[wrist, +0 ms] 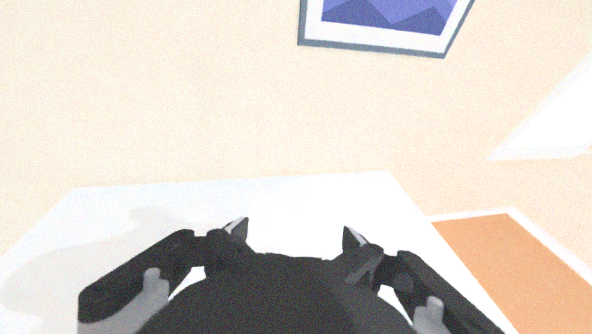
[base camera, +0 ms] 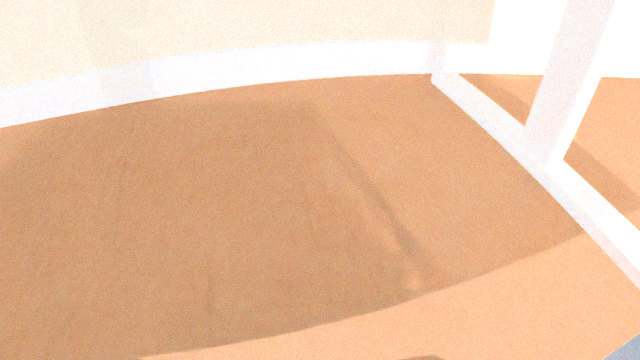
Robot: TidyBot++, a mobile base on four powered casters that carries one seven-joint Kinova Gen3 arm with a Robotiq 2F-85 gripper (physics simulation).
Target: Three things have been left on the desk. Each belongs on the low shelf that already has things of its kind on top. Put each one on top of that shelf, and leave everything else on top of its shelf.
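Frame: origin at the arm's base, x left, y back, z up, level; millimetres.
Where they show: gripper, between the fingertips: (wrist: 295, 231).
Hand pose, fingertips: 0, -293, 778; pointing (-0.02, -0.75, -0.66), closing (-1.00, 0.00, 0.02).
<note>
After its pixels a point has its place, as x, y, z.
The white desk top (wrist: 310, 210) {-72, -638, 323} spreads below and ahead of my gripper in the wrist view, its far edge along the wall. My gripper (wrist: 295, 231) {0, -293, 778} is open and empty, seen over the desk top. A soft grey shadow lies on the left part of the desk. In the base camera view a white desk leg (base camera: 565, 90) {-445, -539, -231} with its long foot bar stands at the right. The three things the task names and the low shelves do not show in either view.
The orange-brown floor (base camera: 225, 200) {91, -470, -397} under the desk is mostly in shadow, with the white baseboard (base camera: 300, 62) {-21, -876, -352} behind it. A framed mountain picture (wrist: 385, 30) {-230, -911, 930} hangs on the beige wall (wrist: 150, 100) {544, -770, 682}. Floor also shows right of the desk in the wrist view.
</note>
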